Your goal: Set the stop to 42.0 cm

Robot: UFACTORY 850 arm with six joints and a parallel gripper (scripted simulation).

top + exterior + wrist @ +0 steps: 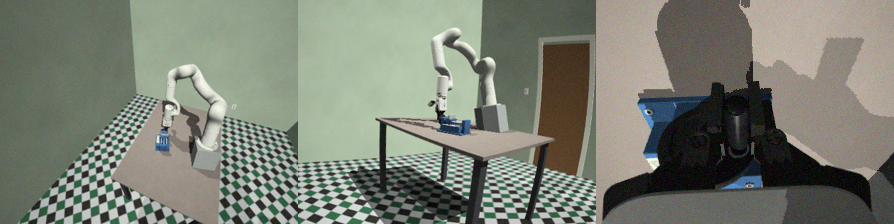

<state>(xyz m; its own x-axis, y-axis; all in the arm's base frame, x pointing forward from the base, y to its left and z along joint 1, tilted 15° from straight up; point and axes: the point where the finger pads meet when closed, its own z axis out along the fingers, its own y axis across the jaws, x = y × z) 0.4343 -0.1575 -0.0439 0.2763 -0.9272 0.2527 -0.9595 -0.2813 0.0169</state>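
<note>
My hand is 130 mm to the right of the stop block.
</note>
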